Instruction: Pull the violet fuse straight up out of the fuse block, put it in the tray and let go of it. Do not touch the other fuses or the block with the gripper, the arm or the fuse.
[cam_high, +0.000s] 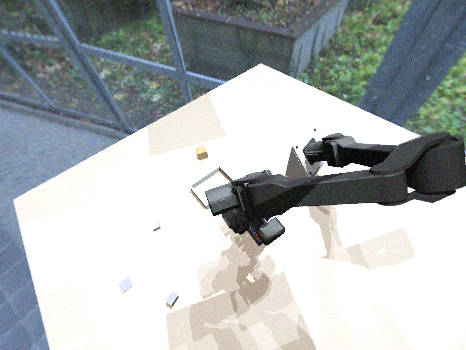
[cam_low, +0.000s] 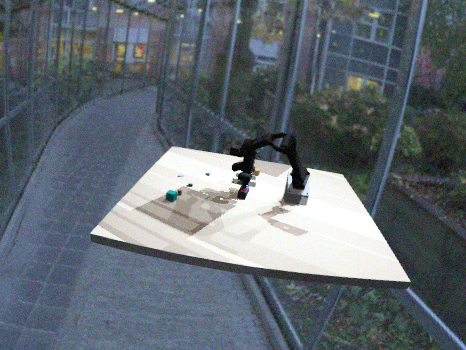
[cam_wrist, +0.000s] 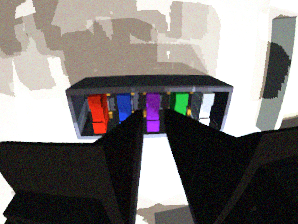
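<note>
My gripper tip is now 20 mm above the violet fuse. From my gripper tip the other things lie so: blue fuse: 20 mm to the left, 20 mm below, 10 mm ahead; then white fuse: 40 mm to the right, 20 mm below, 10 mm behind; then green fuse: 20 mm to the right, 20 mm below, 10 mm behind.
</note>
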